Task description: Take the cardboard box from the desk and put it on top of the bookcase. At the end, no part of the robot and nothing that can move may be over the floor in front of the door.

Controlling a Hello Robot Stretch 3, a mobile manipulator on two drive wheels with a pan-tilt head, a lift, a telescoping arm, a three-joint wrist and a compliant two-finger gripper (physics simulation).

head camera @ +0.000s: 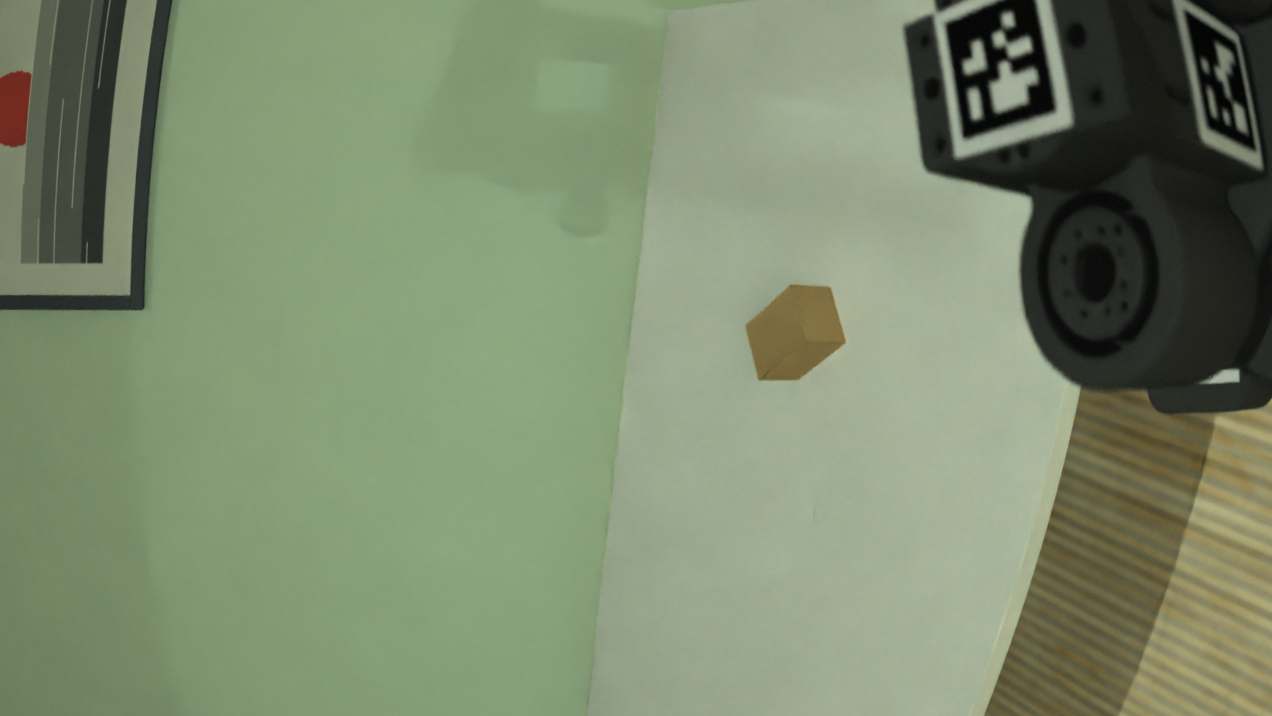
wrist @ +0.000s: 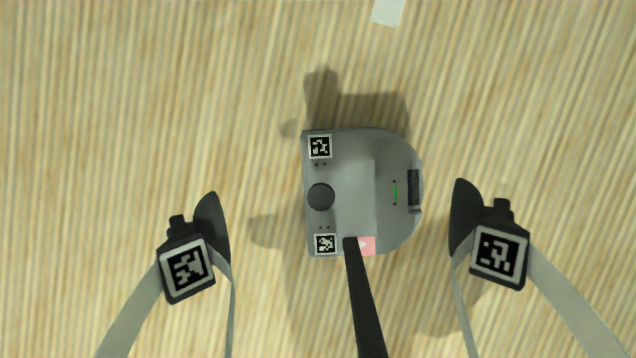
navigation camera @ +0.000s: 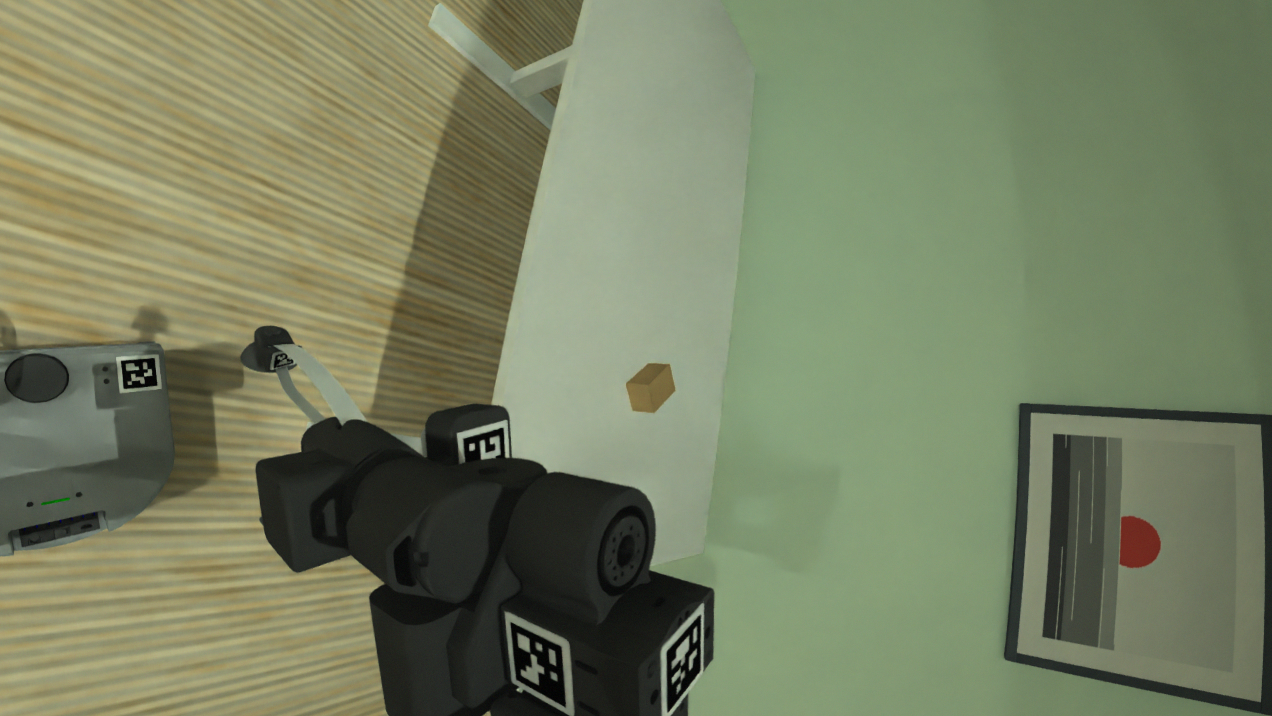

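Where they show: gripper, fingertip midpoint: [navigation camera: 272, 433]; robot's base, link origin: [navigation camera: 39, 375].
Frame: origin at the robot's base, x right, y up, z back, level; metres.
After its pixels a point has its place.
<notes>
The cardboard box [head camera: 794, 333] {x 0.786, y 0.770, z 0.072 m} [navigation camera: 650, 387] {x 0.777, y 0.770, z 0.068 m}, small and brown, sits on the white desk [head camera: 801, 551] {x 0.846, y 0.720, z -0.149 m} [navigation camera: 623, 222] {x 0.775, y 0.720, z -0.243 m}, nearer its wall side. My gripper [wrist: 335, 211] {x 0.142, y 0.813, z 0.022 m} is open and empty, its two fingers wide apart above the floor and pointing down. In the navigation view one fingertip [navigation camera: 269, 351] {x 0.127, y 0.877, z -0.045 m} shows beyond the desk's floor-side edge, apart from the box; the other finger is hidden behind the wrist. In the head view the dark wrist body covers the desk's upper right part. The bookcase and the door do not show in these views.
My base [navigation camera: 80, 444] {x 0.041, y 0.160, z 0.107 m} [wrist: 355, 190] stands on the striped floor [navigation camera: 222, 177] {x 0.311, y 0.000, z -0.394 m} [wrist: 125, 100]. The green wall [head camera: 400, 400] {x 1.336, y 1.030, z 0.023 m} [navigation camera: 872, 266] {x 1.398, y 1.084, z -0.187 m} runs along the desk and bears a framed picture [head camera: 66, 133] {x 1.211, y 1.551, z 0.364 m} [navigation camera: 1192, 551] {x 1.201, y 1.733, z 0.400 m}. A white desk leg [navigation camera: 480, 57] reaches over the floor.
</notes>
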